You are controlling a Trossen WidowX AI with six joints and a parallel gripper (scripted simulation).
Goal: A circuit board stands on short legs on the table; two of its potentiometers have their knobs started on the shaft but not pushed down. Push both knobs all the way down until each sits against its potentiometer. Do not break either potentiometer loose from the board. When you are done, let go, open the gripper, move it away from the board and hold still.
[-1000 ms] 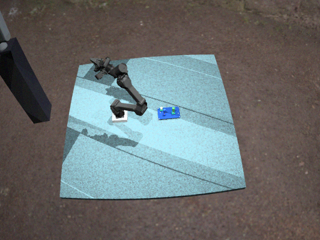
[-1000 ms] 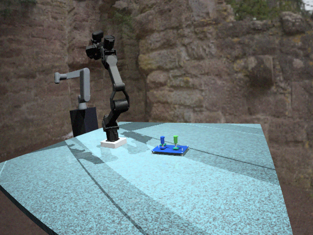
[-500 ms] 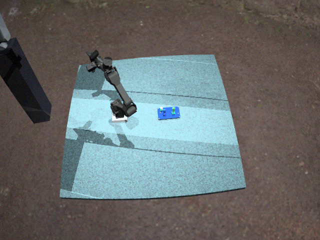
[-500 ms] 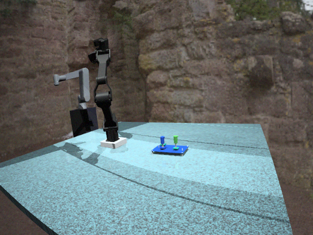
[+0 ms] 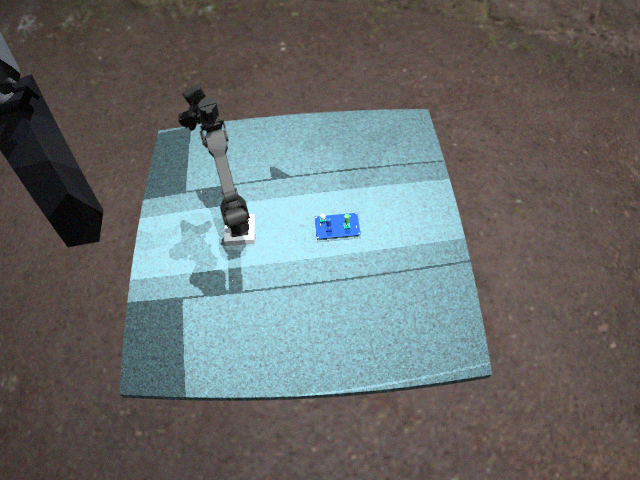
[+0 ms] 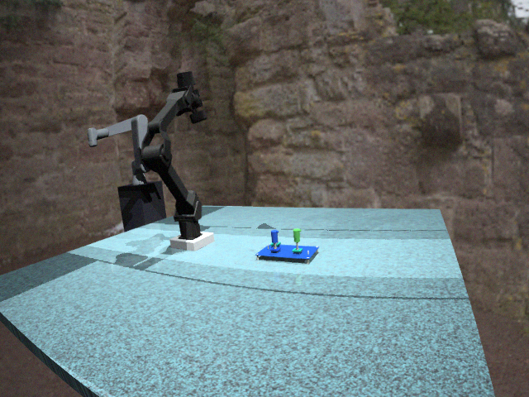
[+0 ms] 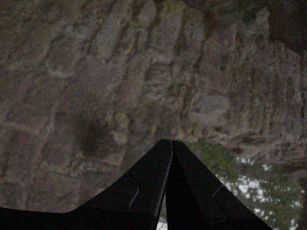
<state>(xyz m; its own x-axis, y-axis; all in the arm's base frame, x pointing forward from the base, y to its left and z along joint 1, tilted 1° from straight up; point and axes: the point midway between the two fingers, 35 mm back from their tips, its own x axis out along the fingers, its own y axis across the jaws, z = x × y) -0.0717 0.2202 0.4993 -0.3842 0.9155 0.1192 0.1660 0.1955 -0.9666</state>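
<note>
Now: the blue knob 47 cm below my gripper tip, 41 cm ahead of it and 30 cm to the right of it. The rest, counted from my gripper tip: green knob (48 cm ahead, 47 cm below, 30 cm to the right).
</note>
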